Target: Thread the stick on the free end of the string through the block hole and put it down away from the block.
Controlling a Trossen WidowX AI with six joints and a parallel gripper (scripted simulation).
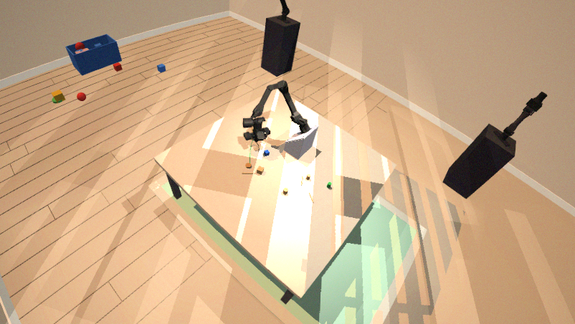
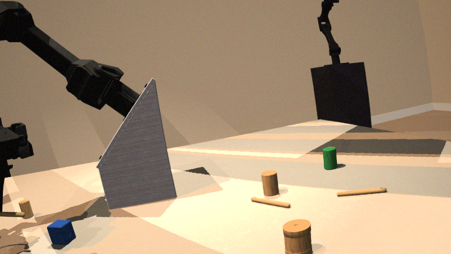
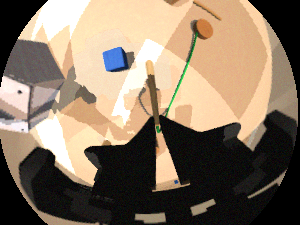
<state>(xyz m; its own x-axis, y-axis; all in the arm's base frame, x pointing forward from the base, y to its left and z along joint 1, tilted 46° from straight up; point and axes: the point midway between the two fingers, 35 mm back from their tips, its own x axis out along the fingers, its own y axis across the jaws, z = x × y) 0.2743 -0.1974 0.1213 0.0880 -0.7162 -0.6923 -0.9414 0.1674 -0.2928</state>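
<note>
The blue cube lies 20 mm behind my gripper tip, 100 mm to the left of it and 50 mm below it. Also, from my gripper tip: round wooden button: 160 mm ahead, 90 mm to the left, 50 mm below; wooden peg: 160 mm behind, 40 mm to the right, 40 mm below; wooden block: 130 mm ahead, 180 mm to the left, 40 mm below.
</note>
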